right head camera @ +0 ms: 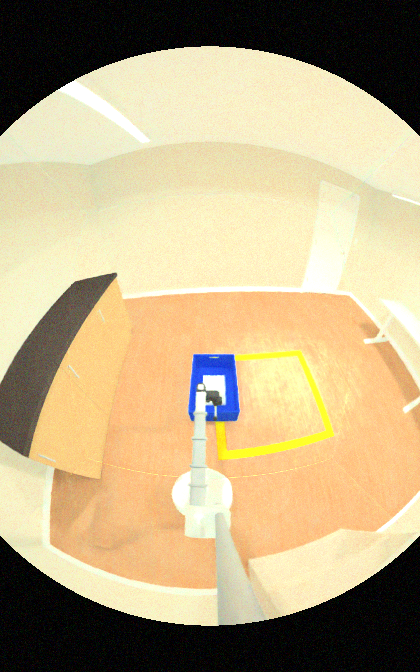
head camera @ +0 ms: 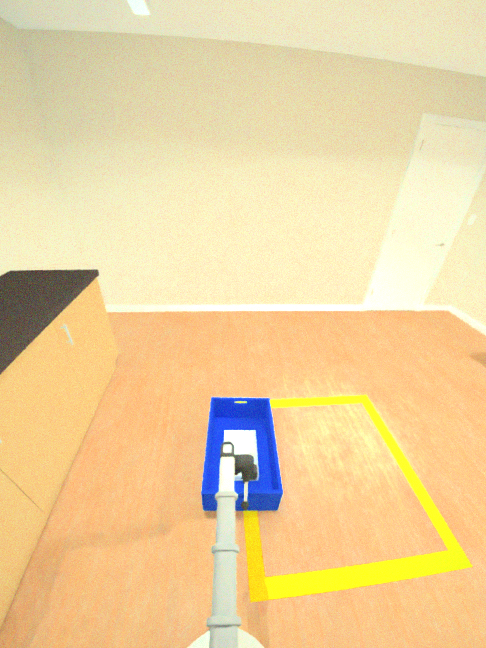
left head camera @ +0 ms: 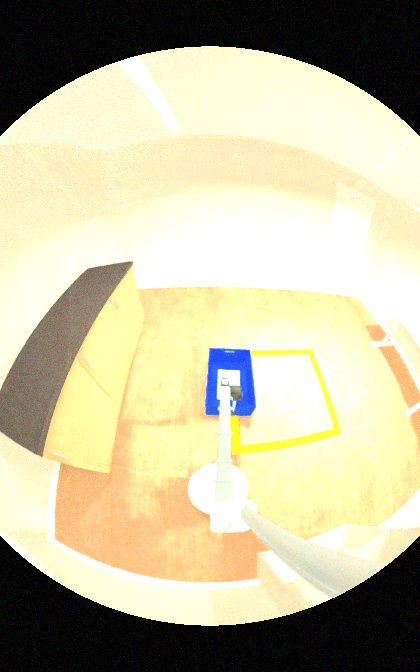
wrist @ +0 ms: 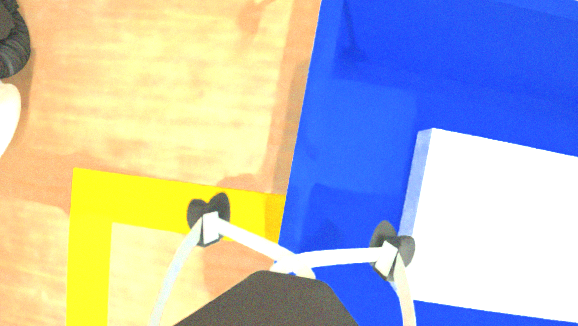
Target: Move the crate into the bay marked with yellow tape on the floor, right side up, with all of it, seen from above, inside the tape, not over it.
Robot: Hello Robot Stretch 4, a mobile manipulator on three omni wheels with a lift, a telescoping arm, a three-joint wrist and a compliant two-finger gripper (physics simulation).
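Frame: origin at the robot's base, x back, y right, z up, level; metres.
Seen in the pictures: gripper, fingertip midpoint: (head camera: 244,492) (wrist: 300,225).
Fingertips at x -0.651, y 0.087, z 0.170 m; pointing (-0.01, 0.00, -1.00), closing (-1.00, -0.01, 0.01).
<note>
A point is followed by its place in that frame.
The blue crate (head camera: 266,499) {x -0.636, y 0.202, z 0.121 m} (left head camera: 246,410) (right head camera: 229,416) {x -0.636, y 0.209, z 0.086 m} (wrist: 310,120) {x -0.645, y 0.006, z 0.192 m} looks upright on the floor, open side up. It lies across the left line of the yellow tape (head camera: 366,574) {x -0.358, y 0.662, z -0.027 m} (left head camera: 292,442) (right head camera: 280,447) {x -0.347, y 0.642, z -0.028 m} (wrist: 90,250) {x -0.336, y 0.236, z -0.027 m} and hides part of it and the far left corner. The crate's left part is outside the tape, its right part inside. A white block (head camera: 246,439) {x -1.018, y 0.120, z 0.044 m} (wrist: 490,225) {x -0.883, y 0.076, z 0.043 m} lies in the crate. My gripper (head camera: 244,494) {x -0.651, y 0.087, z 0.170 m} (wrist: 300,225) {x -0.651, y 0.087, z 0.170 m} is open at the crate's near wall. In the wrist view one fingertip shows outside the wall, over the tape, the other inside, beside the white block.
A wooden cabinet (head camera: 78,397) {x -1.109, y -0.913, z 0.317 m} (left head camera: 100,380) (right head camera: 92,385) {x -0.678, y -0.880, z 0.429 m} with a dark top stands to the left. A white table (right head camera: 400,315) {x -1.318, y 2.575, z 0.692 m} is at the right edge. A beige box-like piece (right head camera: 320,555) {x 0.737, y 0.869, z 0.072 m} stands behind on the right. A door (head camera: 413,225) {x -2.920, y 2.044, z 1.090 m} is in the far wall.
</note>
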